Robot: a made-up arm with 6 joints.
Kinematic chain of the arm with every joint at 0, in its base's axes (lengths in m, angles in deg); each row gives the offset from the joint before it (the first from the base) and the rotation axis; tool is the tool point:
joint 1: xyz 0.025 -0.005 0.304 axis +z
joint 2: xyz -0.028 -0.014 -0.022 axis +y
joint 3: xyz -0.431 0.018 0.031 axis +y
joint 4: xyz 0.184 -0.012 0.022 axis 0.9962 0 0.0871
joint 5: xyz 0 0.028 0 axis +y
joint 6: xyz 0.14 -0.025 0.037 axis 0.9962 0 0.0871
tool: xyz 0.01 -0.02 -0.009
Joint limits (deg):
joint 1: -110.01..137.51
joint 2: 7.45..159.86
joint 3: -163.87..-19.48
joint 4: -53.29..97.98
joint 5: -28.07..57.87
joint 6: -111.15..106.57
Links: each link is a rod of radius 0.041 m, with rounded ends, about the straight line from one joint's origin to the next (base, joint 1, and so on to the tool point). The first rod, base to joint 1, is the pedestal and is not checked.
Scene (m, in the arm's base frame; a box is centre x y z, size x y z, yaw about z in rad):
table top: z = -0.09
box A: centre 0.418 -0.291 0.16 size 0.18 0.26 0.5 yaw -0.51
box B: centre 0.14 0.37 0 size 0.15 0.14 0.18 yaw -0.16
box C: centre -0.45 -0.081 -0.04 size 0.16 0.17 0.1 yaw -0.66
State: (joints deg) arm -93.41 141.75 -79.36 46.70 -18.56 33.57
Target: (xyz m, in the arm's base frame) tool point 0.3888 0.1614 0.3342
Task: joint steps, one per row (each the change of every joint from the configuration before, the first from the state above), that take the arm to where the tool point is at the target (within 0.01 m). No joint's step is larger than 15 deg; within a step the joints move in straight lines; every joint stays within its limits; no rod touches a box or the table.
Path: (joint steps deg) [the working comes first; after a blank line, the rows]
Joints at the target: 20.32 123.96 -63.09 54.73 21.22 38.59
Straight joint move there: touches box A.

1: 13.63 -10.87 -3.37 5.67 4.87 -7.78
2: 13.63 -10.87 -3.37 5.68 4.86 -7.78
3: 13.62 -10.87 -3.38 5.67 4.87 -7.78
4: 13.63 -10.87 -3.37 5.67 4.86 -7.78
5: 14.81 6.42 7.44 -3.66 5.08 9.04
6: 14.80 6.42 7.44 -3.67 5.08 9.03
7: 14.81 6.43 7.44 -3.66 5.08 9.03
8: 14.80 6.42 7.44 -3.67 5.08 9.04

